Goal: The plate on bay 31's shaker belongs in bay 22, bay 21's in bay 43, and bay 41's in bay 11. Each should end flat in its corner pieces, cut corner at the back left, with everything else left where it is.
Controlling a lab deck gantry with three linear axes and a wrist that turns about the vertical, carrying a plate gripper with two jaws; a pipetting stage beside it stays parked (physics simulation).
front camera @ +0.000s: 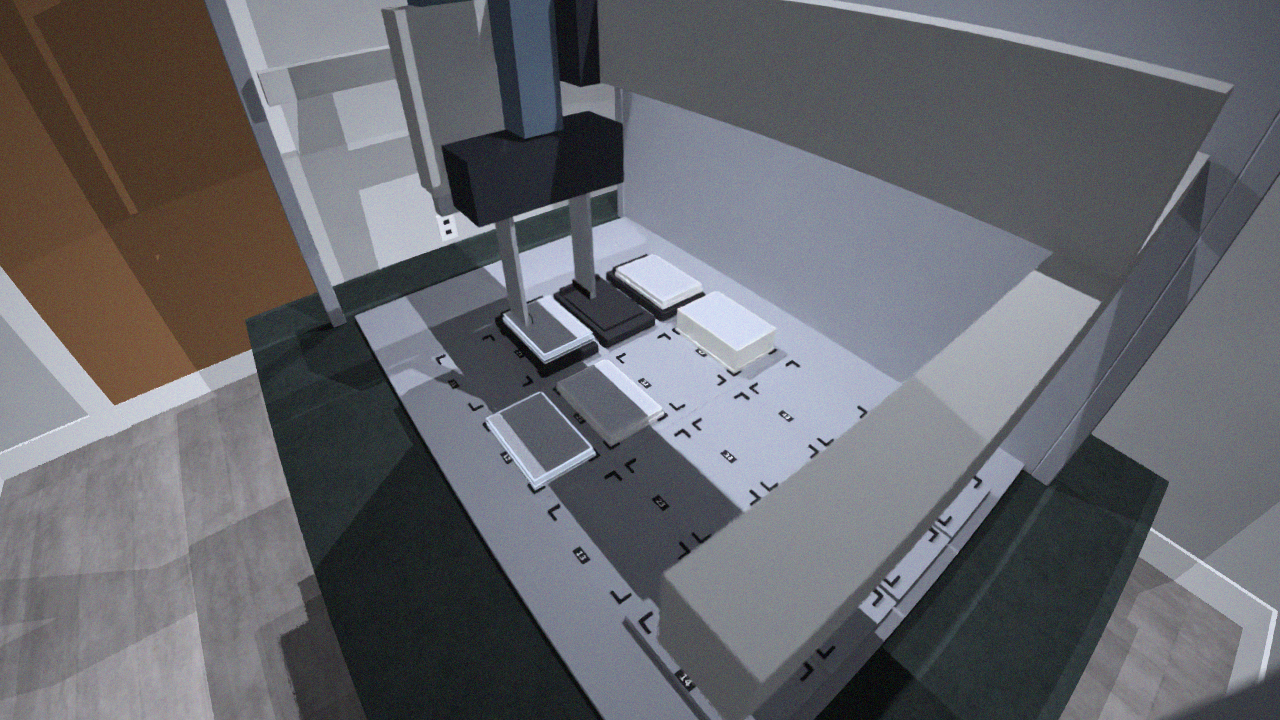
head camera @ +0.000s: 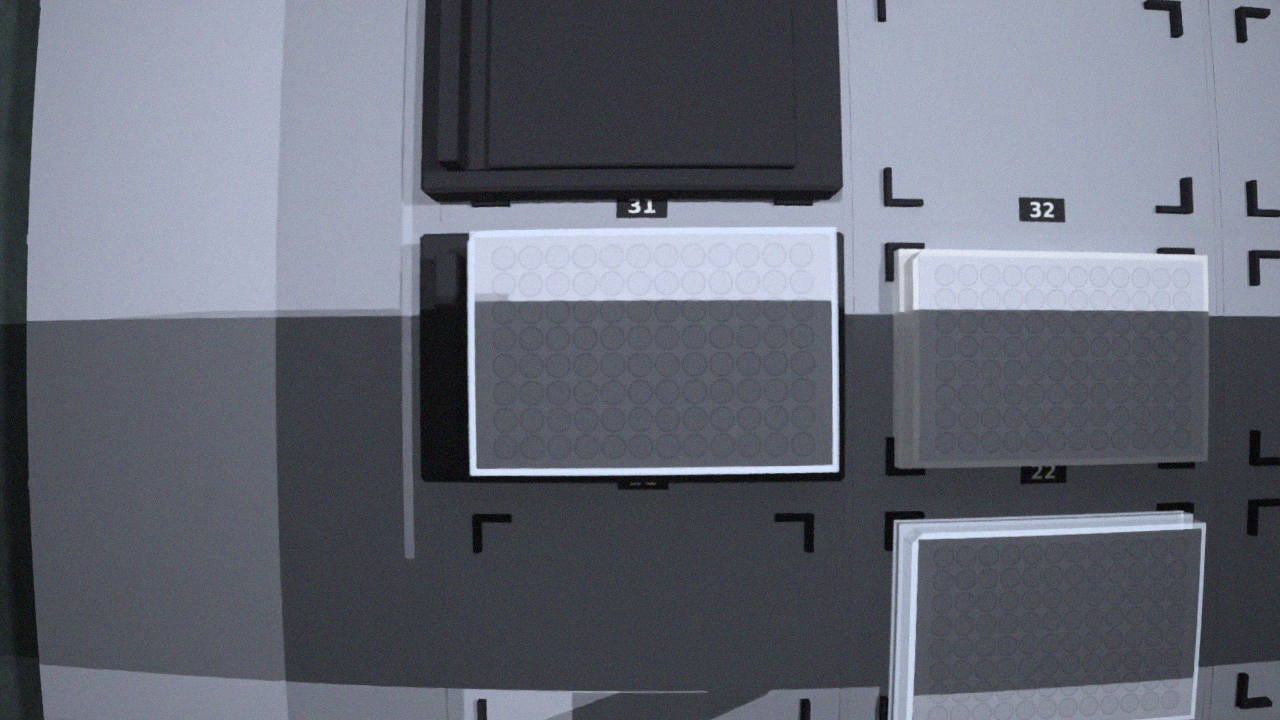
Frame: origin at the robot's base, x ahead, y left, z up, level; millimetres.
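Seen in the pictures: gripper, fingertip midpoint: (front camera: 554, 304); robot's base, link origin: (front camera: 438, 359).
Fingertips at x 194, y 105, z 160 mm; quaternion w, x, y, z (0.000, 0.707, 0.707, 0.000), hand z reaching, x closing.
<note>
Offsets run from my fingertips to a thing's top centre. "spot": to the spot under its first point.
My gripper (front camera: 554, 308) is open, its two jaws low at the front and back of bay 21's plate. That plate {dx -126, dy +48, dz -124 mm} (front camera: 547, 327) (head camera: 653, 358) lies flat on a black base; its cut corner is unclear. A plate {dx +34, dy +45, dz -146 mm} (front camera: 611, 398) (head camera: 1060, 367) lies flat in bay 22's corner pieces, its cut corner seeming to be at the back left. Bay 31's black shaker {spot: dx -117, dy +147, dz -136 mm} (front camera: 605, 308) (head camera: 635, 89) bears no plate. Bay 41's white plate {dx -124, dy +259, dz -124 mm} (front camera: 659, 279) rests on its dark base. Bay 11 {spot: dx -142, dy -70, dz -160 mm} (front camera: 474, 368) (head camera: 642, 608) and bay 43 {spot: dx +196, dy +215, dz -160 mm} (front camera: 785, 414) hold no plate.
A tall white block {dx +34, dy +259, dz -118 mm} (front camera: 726, 329) stands in bay 42, right of bay 41. A clear-edged plate {dx +34, dy -62, dz -146 mm} (front camera: 541, 437) (head camera: 1056, 617) lies in bay 12, in front of bay 22. A long beige beam (front camera: 895, 483) crosses the right side of the deck in the front view.
</note>
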